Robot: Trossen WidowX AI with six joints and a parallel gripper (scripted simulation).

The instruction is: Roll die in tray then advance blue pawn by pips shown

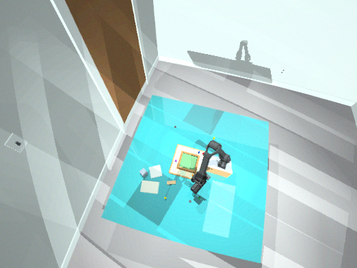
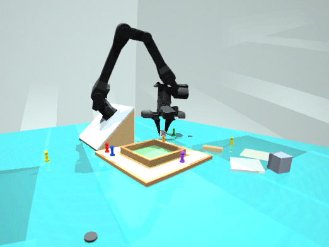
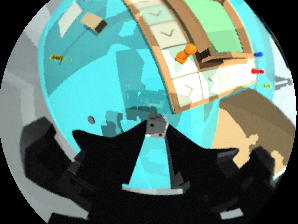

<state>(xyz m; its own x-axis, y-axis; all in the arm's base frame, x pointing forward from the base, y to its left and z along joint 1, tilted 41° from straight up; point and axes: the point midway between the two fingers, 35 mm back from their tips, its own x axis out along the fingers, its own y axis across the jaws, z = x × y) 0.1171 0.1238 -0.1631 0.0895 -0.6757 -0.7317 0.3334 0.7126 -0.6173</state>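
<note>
Now: gripper tip 28 cm to the left of the blue pawn and 11 cm short of it. The rest, counted from my gripper tip: orange pawn: 8 cm ahead, 5 cm to the right; white die: right at my gripper tip; green pawn: 10 cm to the left, 4 cm behind, 1 cm below.
</note>
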